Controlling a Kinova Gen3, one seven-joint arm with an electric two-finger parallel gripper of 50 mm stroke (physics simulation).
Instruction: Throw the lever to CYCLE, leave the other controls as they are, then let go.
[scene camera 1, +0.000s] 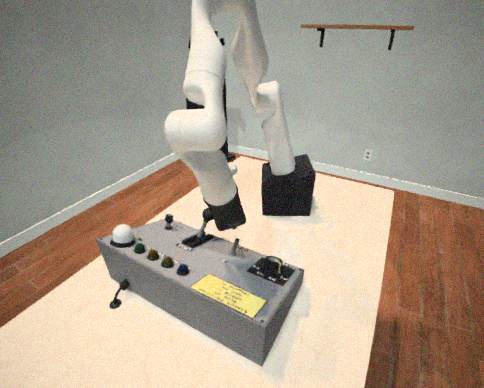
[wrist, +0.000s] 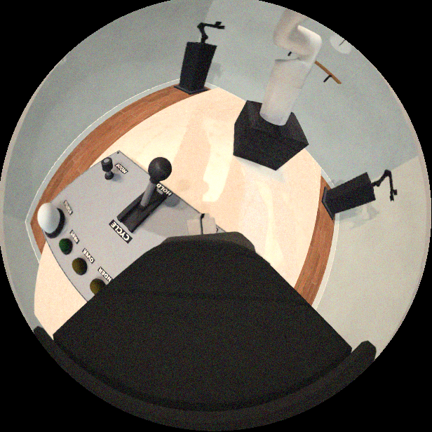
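Where they show: gripper, fingertip midpoint: (scene camera 1: 234, 226); arm's base, link origin: (scene camera 1: 283, 169).
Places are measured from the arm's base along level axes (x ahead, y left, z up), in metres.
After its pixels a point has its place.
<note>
The lever, with a black ball knob (scene camera 1: 207, 215) {x 0.401, y -0.025, z -0.002 m} (wrist: 160, 169) on a grey shaft, stands in a dark slot on the grey console (scene camera 1: 165, 280) {x 0.630, y 0.061, z -0.015 m} (wrist: 95, 200). In the wrist view its shaft leans toward the HOLD label (wrist: 164, 189), away from the CYCLE label (wrist: 120, 231) at the other slot end. My gripper (wrist: 203, 221) is shut with nothing between its fingertips. It is beside the lever, apart from the knob, over the console's edge in the wrist view. In the scene view the black gripper body hangs right of the knob; its fingertips are hardly visible.
A MODE knob (scene camera 1: 169, 220) {x 0.459, y -0.136, z -0.037 m} (wrist: 106, 165), white dome (scene camera 1: 122, 234) {x 0.620, y -0.115, z 0.024 m} (wrist: 48, 217), green button (scene camera 1: 139, 247) {x 0.611, y -0.061, z 0.003 m} (wrist: 65, 245), blue button (scene camera 1: 183, 269) {x 0.591, y 0.082, z 0.002 m}, small toggle (scene camera 1: 235, 246) {x 0.418, y 0.094, z -0.046 m}, rotary dial (scene camera 1: 272, 267) {x 0.425, y 0.219, z -0.042 m} and yellow note (scene camera 1: 230, 295) {x 0.571, y 0.204, z -0.013 m} are on the console. The arm's black base (scene camera 1: 287, 192) {x 0.071, y 0.063, z -0.048 m} (wrist: 270, 142) stands behind.
</note>
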